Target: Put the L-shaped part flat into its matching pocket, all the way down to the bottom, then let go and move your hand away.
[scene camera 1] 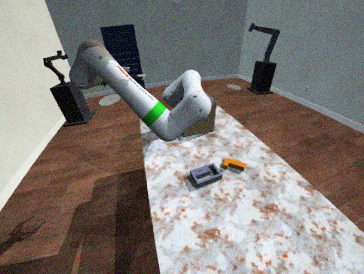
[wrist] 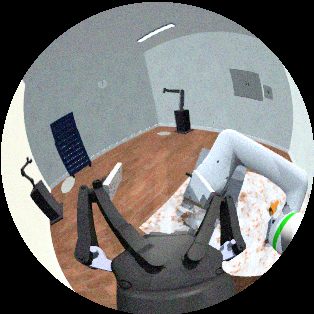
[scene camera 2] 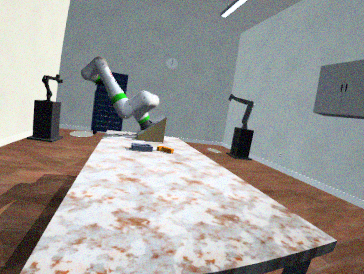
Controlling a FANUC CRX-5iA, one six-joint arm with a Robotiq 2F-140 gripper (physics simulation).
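Places are measured from the arm's base along level axes (x ahead, y left, z up), in millimetres.
Where they show: gripper, fingertip midpoint: [scene camera 1: 136, 73] [wrist: 157, 174]; arm's base at its link origin: [scene camera 2: 147, 126].
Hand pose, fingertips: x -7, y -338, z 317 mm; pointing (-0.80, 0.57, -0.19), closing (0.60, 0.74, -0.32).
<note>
Things, the pixels of their top centre, and the offset from my fingertips. Level surfaces: height alone.
- orange L-shaped part at its top centre: [scene camera 1: 234, 164] [scene camera 2: 165, 147] [wrist: 275, 205] 518 mm ahead, 474 mm left, 407 mm down
- grey-blue pocket block at its top centre: [scene camera 1: 206, 172] [wrist: 274, 227] [scene camera 2: 142, 144] 541 mm ahead, 303 mm left, 400 mm down
- speckled table at its surface level: 437 mm down
The orange L-shaped part [scene camera 1: 234, 164] [scene camera 2: 165, 149] [wrist: 273, 207] lies on the table beside the grey-blue pocket block [scene camera 1: 210, 181] [scene camera 2: 141, 148], to its right in both scene views, and apart from it. The block's recess faces up; its exact outline is too small to read. In the wrist view, my gripper [wrist: 157, 174] is wide open with nothing between its pads. It is raised and faces the room, well away from the part and the block. In the scene views the gripper is mostly hidden behind the white arm.
The speckled table [scene camera 1: 240, 220] [scene camera 2: 165, 200] [wrist: 250, 255] carries the arm's wedge-shaped mount [scene camera 1: 207, 122] [scene camera 2: 157, 131] at its far end. A dark blue cabinet [scene camera 1: 120, 45] [scene camera 2: 107, 107] [wrist: 70, 142] and two black pedestals with small arms stand on the floor beyond.
</note>
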